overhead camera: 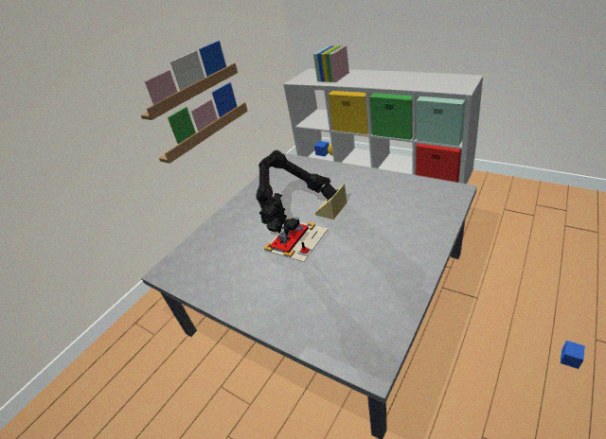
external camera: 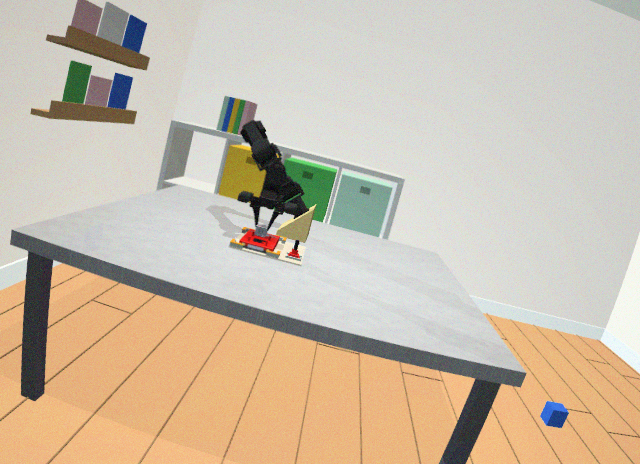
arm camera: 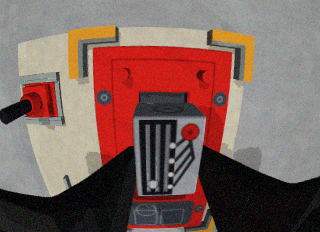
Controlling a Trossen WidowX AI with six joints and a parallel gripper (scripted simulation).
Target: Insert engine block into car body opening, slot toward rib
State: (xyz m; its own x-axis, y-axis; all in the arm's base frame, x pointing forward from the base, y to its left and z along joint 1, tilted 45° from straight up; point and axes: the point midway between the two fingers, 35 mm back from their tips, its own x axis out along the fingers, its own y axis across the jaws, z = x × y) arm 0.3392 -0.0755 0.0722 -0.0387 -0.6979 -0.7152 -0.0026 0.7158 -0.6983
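Right now the engine block is 1 cm below my gripper tip. The rest, counted from my gripper tip: beige base plate 5 cm below, 4 cm behind, 2 cm to the left.
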